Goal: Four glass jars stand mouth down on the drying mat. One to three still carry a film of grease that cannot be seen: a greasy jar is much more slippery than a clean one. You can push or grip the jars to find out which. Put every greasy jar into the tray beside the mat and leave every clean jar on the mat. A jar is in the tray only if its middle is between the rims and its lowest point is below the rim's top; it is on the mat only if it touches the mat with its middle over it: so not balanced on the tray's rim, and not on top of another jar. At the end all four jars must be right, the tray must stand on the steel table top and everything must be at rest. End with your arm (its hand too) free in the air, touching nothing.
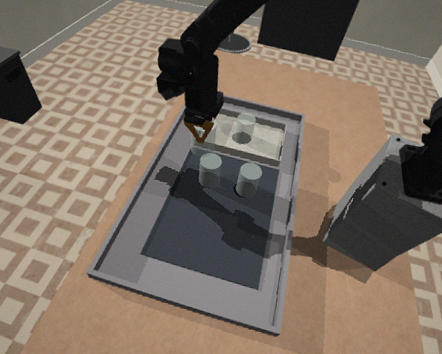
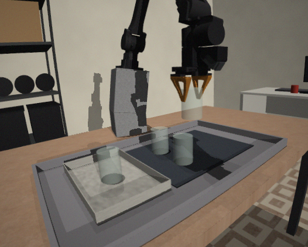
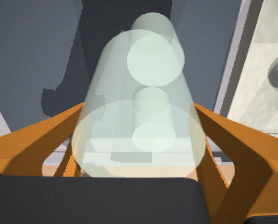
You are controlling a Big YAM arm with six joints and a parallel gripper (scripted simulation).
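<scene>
Now: hand 8 cm past the pale tray, 25 cm to the left of it and 20 cm above it. Round my hand: dark drying mat (8 cm behind, 7 cm to the left, 21 cm below); rimmed steel table top (6 cm behind, 4 cm to the right, 21 cm below).
</scene>
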